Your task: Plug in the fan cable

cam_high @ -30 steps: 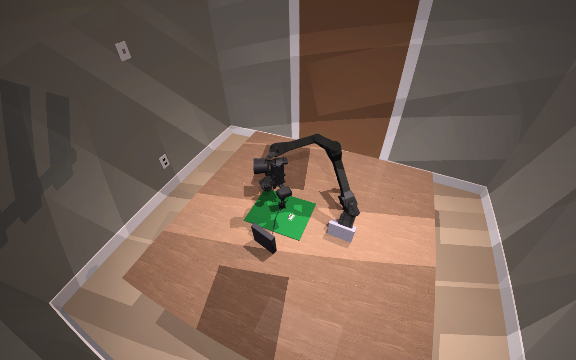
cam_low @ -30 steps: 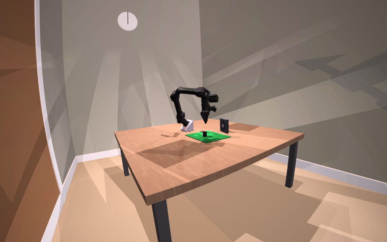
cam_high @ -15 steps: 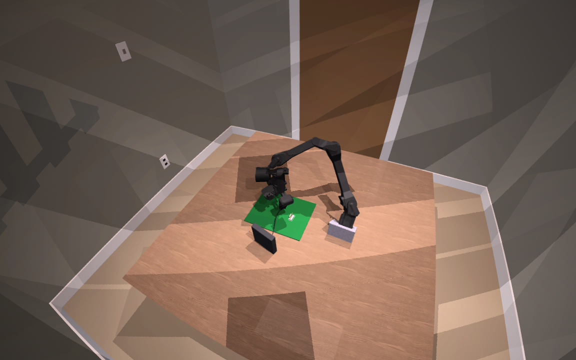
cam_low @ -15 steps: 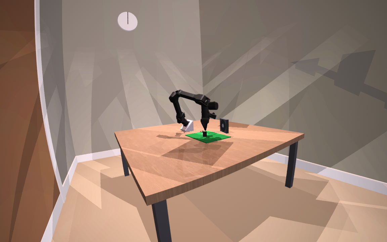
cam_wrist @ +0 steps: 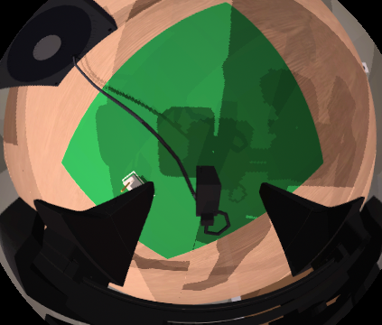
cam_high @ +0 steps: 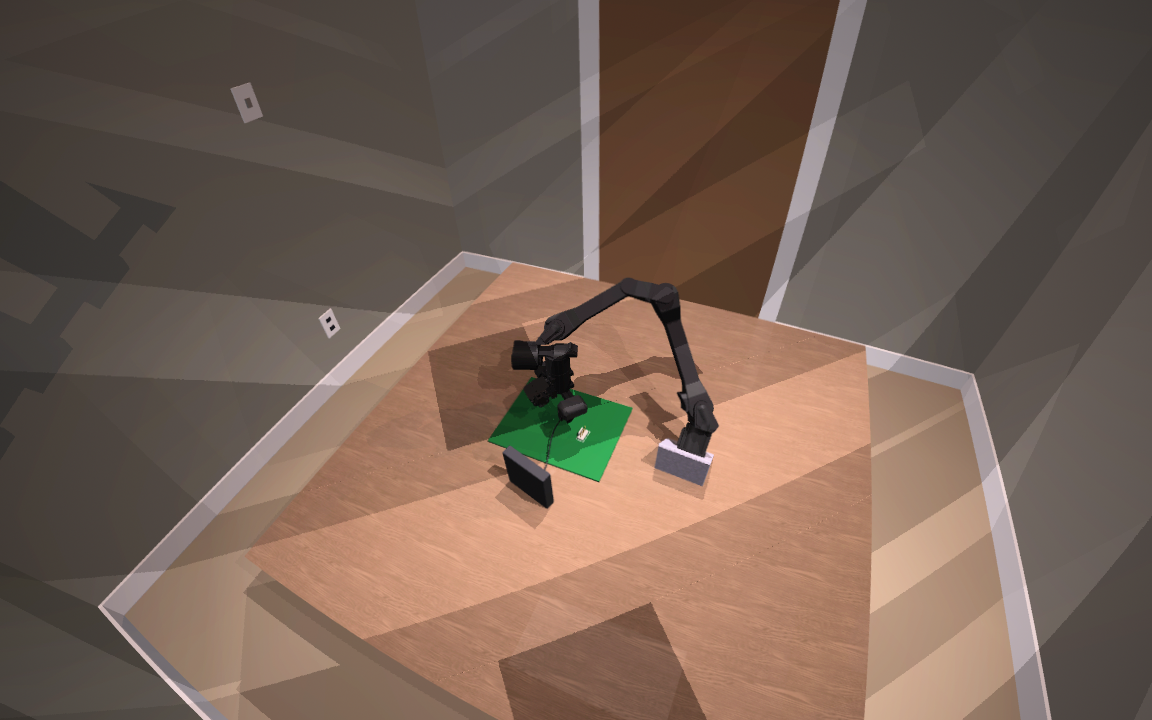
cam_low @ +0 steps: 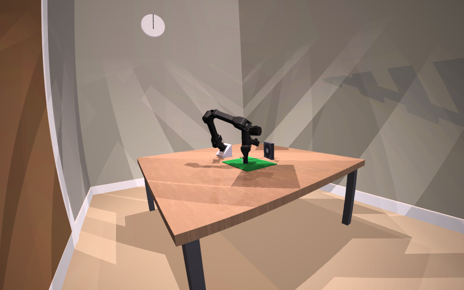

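My gripper tip is 1 cm to the left of the black plug, 1 cm past it and 1 cm above it. Round my gripper tip: black fan: 21 cm to the left, 4 cm behind, 2 cm above; then green board: 5 cm below, 2 cm to the left, 1 cm behind.
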